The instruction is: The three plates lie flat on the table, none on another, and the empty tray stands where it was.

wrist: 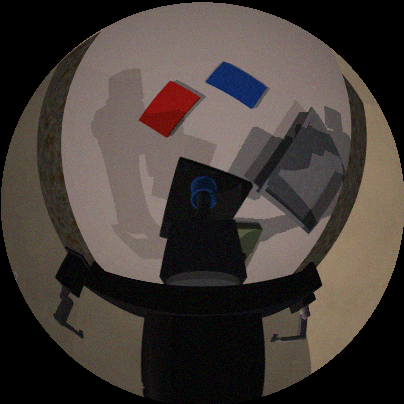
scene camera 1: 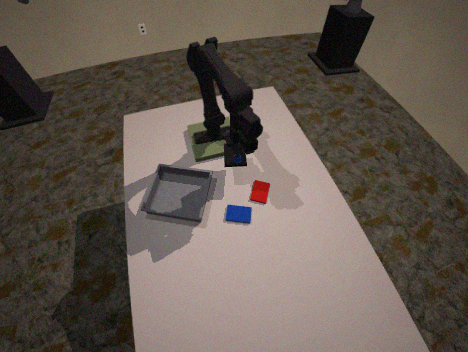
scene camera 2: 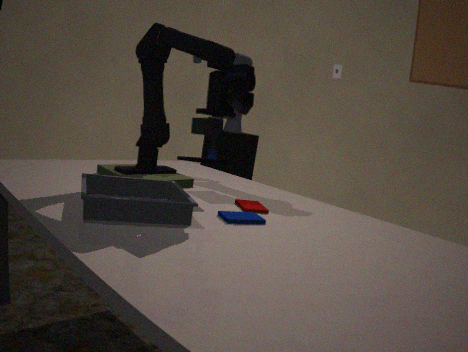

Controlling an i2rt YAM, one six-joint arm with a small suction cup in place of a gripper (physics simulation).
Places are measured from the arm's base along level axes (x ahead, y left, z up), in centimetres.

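Where they show: hand at its tool point: [wrist: 202, 182] [scene camera 1: 237, 162] [scene camera 2: 211, 162]; arm's base at its link origin: [scene camera 1: 214, 135] [scene camera 2: 146, 171].
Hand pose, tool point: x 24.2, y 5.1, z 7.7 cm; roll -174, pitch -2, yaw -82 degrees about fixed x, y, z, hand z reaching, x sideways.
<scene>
Each offset is from my tool point to the top centre of the thing. Level surfaces: height alone.
My suction cup [scene camera 1: 237, 159] [scene camera 2: 212, 154] [wrist: 203, 192] is blue and holds a black plate {dx -4.4, dy -0.1, dz +1.3 cm} [scene camera 1: 229, 162] [scene camera 2: 190, 159] [wrist: 175, 215] by its top face, in the air above the table near the arm's base. A red plate {dx +10.3, dy +7.4, dz -9.5 cm} [scene camera 1: 260, 192] [scene camera 2: 252, 206] [wrist: 170, 107] lies flat on the table. A blue plate {dx +17.8, dy -4.3, dz -9.3 cm} [scene camera 1: 239, 214] [scene camera 2: 242, 218] [wrist: 236, 85] lies flat beside it, apart from it. The grey tray {dx +3.1, dy -26.0, dz -5.4 cm} [scene camera 1: 177, 217] [scene camera 2: 137, 211] [wrist: 287, 210] stands upright on the table to the left of both plates in scene camera 1 and is empty.
The arm's base stands on a green block [scene camera 1: 207, 151] [scene camera 2: 182, 181] [wrist: 251, 240] behind the tray. The table {dz -10.4 cm} [scene camera 1: 225, 285] [scene camera 2: 280, 280] ends close beside the tray's outer side. Dark pedestals [scene camera 1: 345, 37] stand on the floor away from the table.
</scene>
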